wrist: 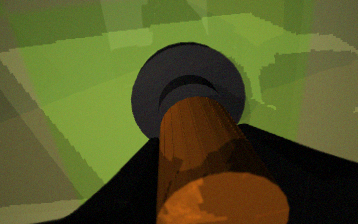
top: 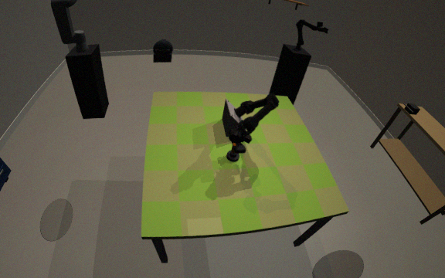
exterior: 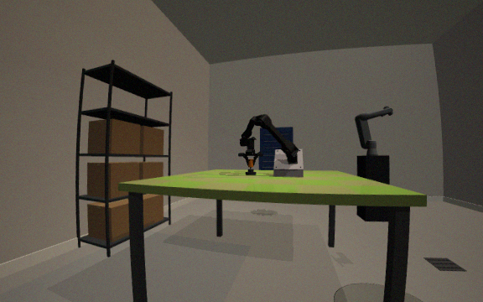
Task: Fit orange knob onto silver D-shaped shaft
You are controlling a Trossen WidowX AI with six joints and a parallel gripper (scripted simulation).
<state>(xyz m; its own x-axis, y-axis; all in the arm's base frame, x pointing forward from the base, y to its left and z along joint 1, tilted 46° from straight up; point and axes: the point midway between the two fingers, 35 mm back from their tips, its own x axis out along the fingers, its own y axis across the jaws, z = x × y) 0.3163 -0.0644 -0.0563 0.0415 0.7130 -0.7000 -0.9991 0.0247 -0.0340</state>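
Right now the orange knob is 3 cm above my gripper tip. Also, from my gripper tip: round pedestal (4 cm below).
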